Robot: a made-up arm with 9 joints.
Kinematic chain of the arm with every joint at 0, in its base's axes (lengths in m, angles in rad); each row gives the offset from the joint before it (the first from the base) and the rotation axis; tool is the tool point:
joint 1: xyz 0 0 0.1 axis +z
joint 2: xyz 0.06 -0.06 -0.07 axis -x
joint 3: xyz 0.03 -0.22 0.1 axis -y
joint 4: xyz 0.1 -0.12 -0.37 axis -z
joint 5: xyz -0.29 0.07 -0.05 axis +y
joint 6: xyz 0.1 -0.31 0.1 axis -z
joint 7: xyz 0.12 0 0.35 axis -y
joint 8: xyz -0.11 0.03 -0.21 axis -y
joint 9: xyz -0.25 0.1 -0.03 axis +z
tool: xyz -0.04 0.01 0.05
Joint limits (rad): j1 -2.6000..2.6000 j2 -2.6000..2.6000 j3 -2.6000..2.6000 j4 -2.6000..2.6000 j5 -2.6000..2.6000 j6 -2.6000..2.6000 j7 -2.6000..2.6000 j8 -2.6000..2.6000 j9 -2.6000..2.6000
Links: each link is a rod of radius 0.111 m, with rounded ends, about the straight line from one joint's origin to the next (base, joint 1, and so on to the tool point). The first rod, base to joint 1, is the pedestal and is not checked.
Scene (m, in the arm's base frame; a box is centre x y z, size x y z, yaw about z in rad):
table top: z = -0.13
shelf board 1: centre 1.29 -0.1 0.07 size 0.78 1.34 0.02 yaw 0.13
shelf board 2: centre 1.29 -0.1 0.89 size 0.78 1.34 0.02 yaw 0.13
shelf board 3: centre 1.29 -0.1 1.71 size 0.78 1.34 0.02 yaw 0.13
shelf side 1: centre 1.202 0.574 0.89 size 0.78 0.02 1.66 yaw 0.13
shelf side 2: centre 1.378 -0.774 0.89 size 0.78 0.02 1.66 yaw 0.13
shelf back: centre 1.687 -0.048 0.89 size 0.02 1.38 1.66 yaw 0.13
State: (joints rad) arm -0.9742 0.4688 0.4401 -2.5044 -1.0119 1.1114 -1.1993 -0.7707 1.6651
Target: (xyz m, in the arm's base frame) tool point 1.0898 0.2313 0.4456
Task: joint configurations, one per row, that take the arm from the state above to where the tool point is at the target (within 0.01 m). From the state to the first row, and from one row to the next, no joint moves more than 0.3 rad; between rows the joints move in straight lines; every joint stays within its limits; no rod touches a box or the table.
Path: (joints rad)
1: -1.0996 0.7088 0.5056 -2.5522 -0.8037 1.1503 -1.0232 -0.9476 1.6904
2: -1.2250 0.9488 0.5711 -2.6000 -0.5954 1.1893 -0.8471 -1.1244 1.7156
3: -1.0322 1.1916 0.6379 -2.6000 -0.7693 1.2098 -1.0793 -1.0206 1.6802
4: -0.8395 1.4344 0.7047 -2.6000 -0.9431 1.2303 -1.3115 -0.9169 1.6448
5: -0.6467 1.6772 0.7715 -2.6000 -1.1169 1.2508 -1.5436 -0.8131 1.6094

